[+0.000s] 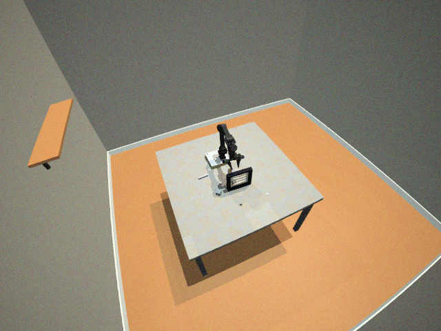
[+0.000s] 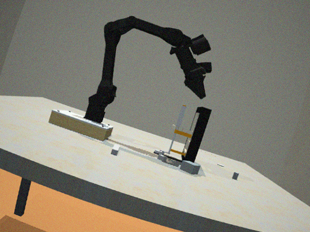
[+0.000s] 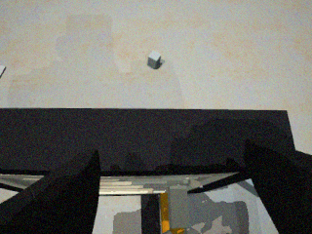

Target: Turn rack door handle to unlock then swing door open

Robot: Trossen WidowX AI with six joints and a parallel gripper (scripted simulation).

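My gripper tip is 70 mm past the upright handle, 20 mm to the left of it and 130 mm above it.
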